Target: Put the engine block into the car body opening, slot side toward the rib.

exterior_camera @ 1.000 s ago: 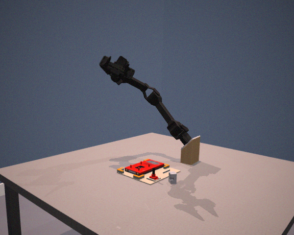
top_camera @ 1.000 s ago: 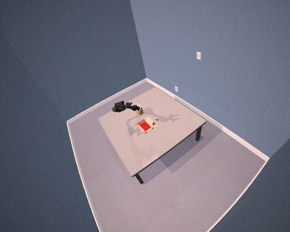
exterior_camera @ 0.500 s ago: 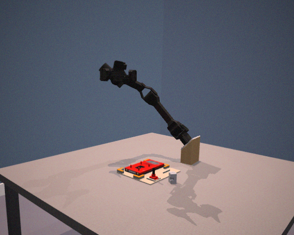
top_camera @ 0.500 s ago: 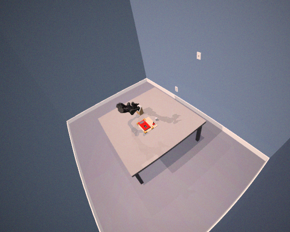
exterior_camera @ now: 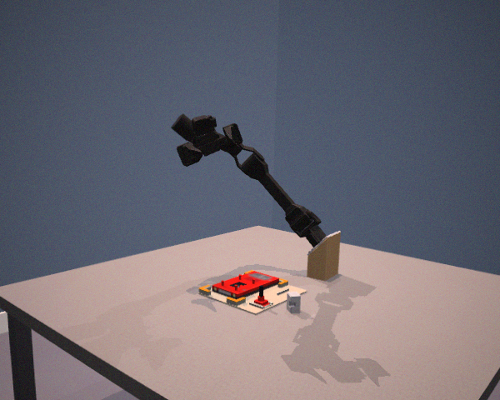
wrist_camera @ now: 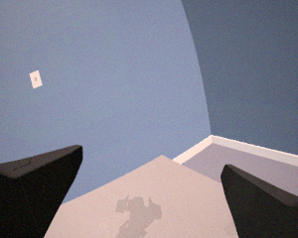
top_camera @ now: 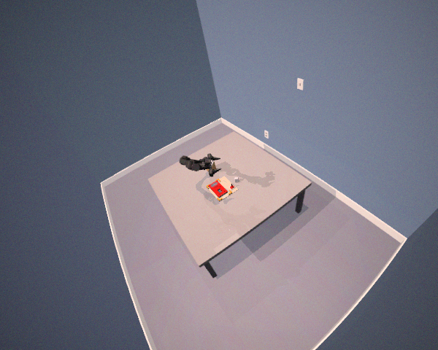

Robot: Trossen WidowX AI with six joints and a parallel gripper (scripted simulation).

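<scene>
Right now my gripper tip is 11 cm past the grey engine block, 19 cm to the right of it and 43 cm above it.
</scene>
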